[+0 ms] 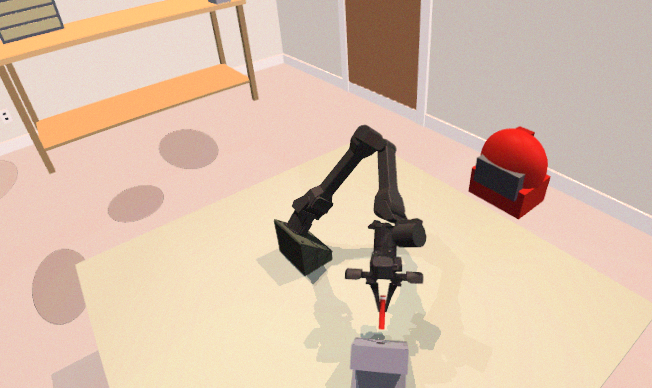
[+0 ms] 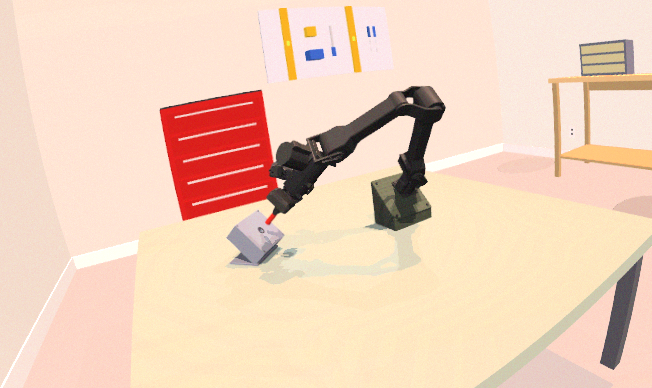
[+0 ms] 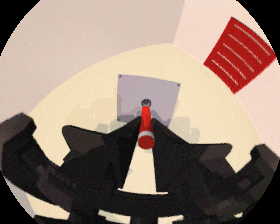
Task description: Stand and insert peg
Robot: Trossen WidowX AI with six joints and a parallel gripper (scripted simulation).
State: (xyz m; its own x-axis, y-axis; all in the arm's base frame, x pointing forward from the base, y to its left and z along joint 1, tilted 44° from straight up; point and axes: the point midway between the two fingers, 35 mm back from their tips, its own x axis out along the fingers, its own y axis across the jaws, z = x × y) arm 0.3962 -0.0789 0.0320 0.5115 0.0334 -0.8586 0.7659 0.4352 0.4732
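Right now my gripper tip is 7 cm above the grey sloped panel, 6 cm to the left of it and 5 cm short of it. Round my gripper tip: red peg: 1 cm to the left, 1 cm behind, 1 cm above.
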